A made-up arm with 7 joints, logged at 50 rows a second.
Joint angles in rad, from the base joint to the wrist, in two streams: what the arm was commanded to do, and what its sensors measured. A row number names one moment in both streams.
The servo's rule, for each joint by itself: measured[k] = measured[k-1] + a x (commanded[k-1-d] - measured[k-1]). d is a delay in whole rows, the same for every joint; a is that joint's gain. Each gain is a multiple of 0.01, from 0.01 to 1. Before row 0 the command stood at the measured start. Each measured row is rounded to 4 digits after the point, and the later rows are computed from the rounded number. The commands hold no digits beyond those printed.
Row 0, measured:
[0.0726 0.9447 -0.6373 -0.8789 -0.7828 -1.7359 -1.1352]
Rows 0 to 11, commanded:
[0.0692 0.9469 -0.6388 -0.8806 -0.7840 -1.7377 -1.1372]
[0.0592 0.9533 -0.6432 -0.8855 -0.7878 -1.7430 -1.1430]
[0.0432 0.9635 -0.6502 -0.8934 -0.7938 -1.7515 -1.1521]
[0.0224 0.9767 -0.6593 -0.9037 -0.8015 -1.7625 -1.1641]
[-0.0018 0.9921 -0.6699 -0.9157 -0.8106 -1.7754 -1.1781]
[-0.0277 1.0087 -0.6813 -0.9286 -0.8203 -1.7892 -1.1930]
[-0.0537 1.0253 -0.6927 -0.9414 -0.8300 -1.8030 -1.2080]
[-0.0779 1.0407 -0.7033 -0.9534 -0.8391 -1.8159 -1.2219]
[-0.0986 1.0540 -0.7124 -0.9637 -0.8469 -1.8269 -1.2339]
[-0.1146 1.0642 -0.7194 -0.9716 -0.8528 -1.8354 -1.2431]
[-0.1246 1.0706 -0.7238 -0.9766 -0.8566 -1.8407 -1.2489]
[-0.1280 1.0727 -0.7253 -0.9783 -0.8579 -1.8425 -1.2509]
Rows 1 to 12, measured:
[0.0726 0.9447 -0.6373 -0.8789 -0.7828 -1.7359 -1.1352]
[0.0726 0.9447 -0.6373 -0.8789 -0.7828 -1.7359 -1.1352]
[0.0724 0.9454 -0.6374 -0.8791 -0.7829 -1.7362 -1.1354]
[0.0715 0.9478 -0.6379 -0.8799 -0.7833 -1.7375 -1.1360]
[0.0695 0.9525 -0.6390 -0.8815 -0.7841 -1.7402 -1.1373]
[0.0662 0.9598 -0.6408 -0.8842 -0.7855 -1.7444 -1.1394]
[0.0614 0.9695 -0.6434 -0.8880 -0.7875 -1.7503 -1.1425]
[0.0552 0.9813 -0.6468 -0.8929 -0.7901 -1.7577 -1.1465]
[0.0476 0.9945 -0.6509 -0.8987 -0.7933 -1.7663 -1.1514]
[0.0388 1.0084 -0.6556 -0.9053 -0.7970 -1.7757 -1.1570]
[0.0292 1.0221 -0.6607 -0.9123 -0.8010 -1.7854 -1.1632]
[0.0191 1.0347 -0.6660 -0.9194 -0.8051 -1.7949 -1.1696]
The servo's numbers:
d 2
a 0.07 0.30 0.09 0.12 0.08 0.19 0.08

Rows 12 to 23, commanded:
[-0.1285 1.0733 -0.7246 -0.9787 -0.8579 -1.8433 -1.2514]
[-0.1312 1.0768 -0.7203 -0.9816 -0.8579 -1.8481 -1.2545]
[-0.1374 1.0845 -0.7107 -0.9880 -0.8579 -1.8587 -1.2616]
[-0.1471 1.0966 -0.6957 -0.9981 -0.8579 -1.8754 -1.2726]
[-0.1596 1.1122 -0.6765 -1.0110 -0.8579 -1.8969 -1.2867]
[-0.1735 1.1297 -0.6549 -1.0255 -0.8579 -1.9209 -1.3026]
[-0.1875 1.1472 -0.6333 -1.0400 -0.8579 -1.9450 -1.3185]
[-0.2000 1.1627 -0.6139 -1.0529 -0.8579 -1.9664 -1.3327]
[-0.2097 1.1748 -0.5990 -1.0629 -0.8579 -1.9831 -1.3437]
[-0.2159 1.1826 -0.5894 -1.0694 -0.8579 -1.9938 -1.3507]
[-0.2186 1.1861 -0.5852 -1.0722 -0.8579 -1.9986 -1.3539]
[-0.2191 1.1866 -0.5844 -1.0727 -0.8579 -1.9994 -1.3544]
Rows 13 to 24, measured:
[0.0090 1.0455 -0.6712 -0.9263 -0.8092 -1.8036 -1.1759]
[-0.0006 1.0537 -0.6761 -0.9325 -0.8131 -1.8110 -1.1819]
[-0.0096 1.0596 -0.6805 -0.9380 -0.8167 -1.8171 -1.1875]
[-0.0181 1.0648 -0.6841 -0.9432 -0.8200 -1.8230 -1.1929]
[-0.0265 1.0707 -0.6865 -0.9486 -0.8230 -1.8298 -1.1984]
[-0.0349 1.0785 -0.6873 -0.9545 -0.8258 -1.8385 -1.2043]
[-0.0436 1.0886 -0.6863 -0.9613 -0.8284 -1.8496 -1.2109]
[-0.0527 1.1009 -0.6835 -0.9690 -0.8308 -1.8631 -1.2182]
[-0.0621 1.1148 -0.6790 -0.9775 -0.8330 -1.8787 -1.2262]
[-0.0718 1.1292 -0.6731 -0.9865 -0.8350 -1.8954 -1.2347]
[-0.0815 1.1429 -0.6664 -0.9957 -0.8368 -1.9121 -1.2434]
[-0.0909 1.1548 -0.6595 -1.0045 -0.8385 -1.9276 -1.2520]

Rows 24 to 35, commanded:
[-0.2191 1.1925 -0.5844 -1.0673 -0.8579 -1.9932 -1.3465]
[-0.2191 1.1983 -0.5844 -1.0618 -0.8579 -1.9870 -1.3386]
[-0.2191 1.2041 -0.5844 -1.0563 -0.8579 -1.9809 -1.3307]
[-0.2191 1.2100 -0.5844 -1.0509 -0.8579 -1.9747 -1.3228]
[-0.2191 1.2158 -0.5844 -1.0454 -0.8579 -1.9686 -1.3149]
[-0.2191 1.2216 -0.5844 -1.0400 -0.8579 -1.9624 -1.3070]
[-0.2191 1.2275 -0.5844 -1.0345 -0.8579 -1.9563 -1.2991]
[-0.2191 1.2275 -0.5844 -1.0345 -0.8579 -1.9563 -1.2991]
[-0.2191 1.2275 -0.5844 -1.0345 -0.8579 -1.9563 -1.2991]
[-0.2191 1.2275 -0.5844 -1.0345 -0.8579 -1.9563 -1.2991]
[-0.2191 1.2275 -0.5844 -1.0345 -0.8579 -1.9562 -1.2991]
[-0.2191 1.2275 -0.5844 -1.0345 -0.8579 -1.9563 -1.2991]
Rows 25 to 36, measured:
[-0.0998 1.1642 -0.6528 -1.0126 -0.8401 -1.9411 -1.2602]
[-0.1082 1.1709 -0.6466 -1.0198 -0.8415 -1.9522 -1.2677]
[-0.1160 1.1774 -0.6410 -1.0255 -0.8428 -1.9600 -1.2740]
[-0.1232 1.1837 -0.6359 -1.0299 -0.8440 -1.9651 -1.2792]
[-0.1299 1.1898 -0.6313 -1.0331 -0.8451 -1.9681 -1.2833]
[-0.1361 1.1959 -0.6271 -1.0352 -0.8461 -1.9694 -1.2865]
[-0.1419 1.2019 -0.6233 -1.0364 -0.8470 -1.9692 -1.2888]
[-0.1473 1.2078 -0.6198 -1.0368 -0.8479 -1.9679 -1.2903]
[-0.1523 1.2137 -0.6166 -1.0365 -0.8487 -1.9657 -1.2910]
[-0.1570 1.2178 -0.6137 -1.0363 -0.8494 -1.9639 -1.2916]
[-0.1613 1.2207 -0.6111 -1.0361 -0.8501 -1.9625 -1.2922]
[-0.1653 1.2227 -0.6087 -1.0359 -0.8507 -1.9613 -1.2928]

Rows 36 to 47, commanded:
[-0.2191 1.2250 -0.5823 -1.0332 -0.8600 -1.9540 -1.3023]
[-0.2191 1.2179 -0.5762 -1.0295 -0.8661 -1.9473 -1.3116]
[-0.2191 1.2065 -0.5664 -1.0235 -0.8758 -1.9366 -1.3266]
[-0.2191 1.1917 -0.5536 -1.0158 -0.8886 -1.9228 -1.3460]
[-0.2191 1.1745 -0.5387 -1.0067 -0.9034 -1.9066 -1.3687]
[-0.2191 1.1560 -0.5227 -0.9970 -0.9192 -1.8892 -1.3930]
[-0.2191 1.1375 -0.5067 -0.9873 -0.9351 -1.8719 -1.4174]
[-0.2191 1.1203 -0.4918 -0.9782 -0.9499 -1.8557 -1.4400]
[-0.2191 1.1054 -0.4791 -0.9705 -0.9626 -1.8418 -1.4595]
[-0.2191 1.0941 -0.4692 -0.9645 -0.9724 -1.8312 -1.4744]
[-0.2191 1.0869 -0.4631 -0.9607 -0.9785 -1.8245 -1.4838]
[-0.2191 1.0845 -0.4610 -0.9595 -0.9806 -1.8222 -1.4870]
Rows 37 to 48, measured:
[-0.1691 1.2241 -0.6065 -1.0357 -0.8513 -1.9603 -1.2933]
[-0.1726 1.2251 -0.6045 -1.0356 -0.8518 -1.9595 -1.2938]
[-0.1759 1.2251 -0.6025 -1.0353 -0.8525 -1.9585 -1.2945]
[-0.1789 1.2229 -0.6001 -1.0346 -0.8536 -1.9564 -1.2959]
[-0.1817 1.2180 -0.5971 -1.0333 -0.8554 -1.9526 -1.2984]
[-0.1843 1.2101 -0.5932 -1.0312 -0.8581 -1.9469 -1.3022]
[-0.1867 1.1994 -0.5883 -1.0283 -0.8617 -1.9392 -1.3075]
[-0.1890 1.1864 -0.5824 -1.0245 -0.8663 -1.9297 -1.3143]
[-0.1911 1.1717 -0.5756 -1.0200 -0.8718 -1.9187 -1.3225]
[-0.1931 1.1563 -0.5681 -1.0150 -0.8780 -1.9067 -1.3319]
[-0.1949 1.1410 -0.5601 -1.0097 -0.8848 -1.8944 -1.3421]
[-0.1966 1.1269 -0.5519 -1.0043 -0.8918 -1.8824 -1.3527]

